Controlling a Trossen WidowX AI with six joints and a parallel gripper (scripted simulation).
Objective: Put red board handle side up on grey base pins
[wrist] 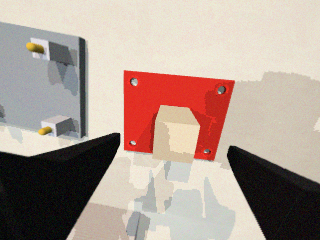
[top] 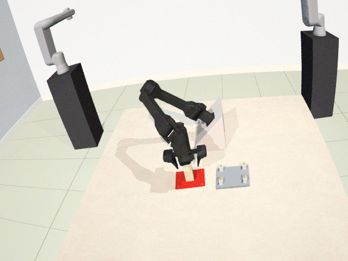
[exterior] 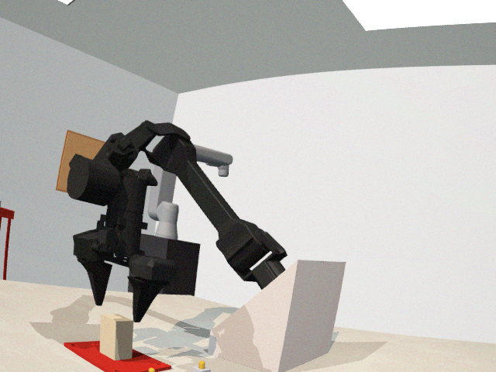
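Now: gripper tip 6 cm above the red board. Round my gripper tip: grey base: 20 cm to the left, 7 cm below, 3 cm ahead.
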